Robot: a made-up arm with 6 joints.
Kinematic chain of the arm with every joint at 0, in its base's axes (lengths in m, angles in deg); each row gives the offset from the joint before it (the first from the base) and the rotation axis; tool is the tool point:
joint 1: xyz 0 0 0.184 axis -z
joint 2: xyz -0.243 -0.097 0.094 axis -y
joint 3: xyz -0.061 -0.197 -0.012 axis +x
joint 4: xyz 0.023 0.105 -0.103 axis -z
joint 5: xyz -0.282 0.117 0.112 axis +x
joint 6: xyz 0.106 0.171 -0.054 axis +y
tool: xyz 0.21 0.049 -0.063
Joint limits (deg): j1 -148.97..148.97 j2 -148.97..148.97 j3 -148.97..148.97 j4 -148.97..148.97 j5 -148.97..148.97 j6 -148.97..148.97
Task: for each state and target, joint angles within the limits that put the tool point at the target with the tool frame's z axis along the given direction. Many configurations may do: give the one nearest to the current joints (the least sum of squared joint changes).
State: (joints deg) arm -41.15 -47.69 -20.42 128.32 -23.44 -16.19
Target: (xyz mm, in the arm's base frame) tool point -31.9 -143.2 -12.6 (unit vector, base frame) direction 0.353 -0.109 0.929
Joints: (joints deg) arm -1.84 -32.29 -10.61 77.87 15.51 14.38
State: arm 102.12 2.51 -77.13 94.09 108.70 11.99
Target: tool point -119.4 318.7 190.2 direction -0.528 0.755 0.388
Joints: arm 87.52 -36.40 -100.33 74.37 121.17 -27.20
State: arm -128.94 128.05 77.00 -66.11 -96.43 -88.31
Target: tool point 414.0 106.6 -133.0 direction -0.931 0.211 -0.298
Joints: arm -140.83 129.34 138.01 -55.67 -76.59 -73.17
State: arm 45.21 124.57 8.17 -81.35 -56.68 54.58
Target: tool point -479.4 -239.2 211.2 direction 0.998 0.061 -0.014
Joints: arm 64.45 86.79 -22.84 -88.35 -58.09 88.53
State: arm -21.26 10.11 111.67 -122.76 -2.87 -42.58
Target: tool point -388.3 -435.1 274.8 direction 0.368 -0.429 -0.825
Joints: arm -30.54 -7.24 143.37 -135.47 6.83 -9.68
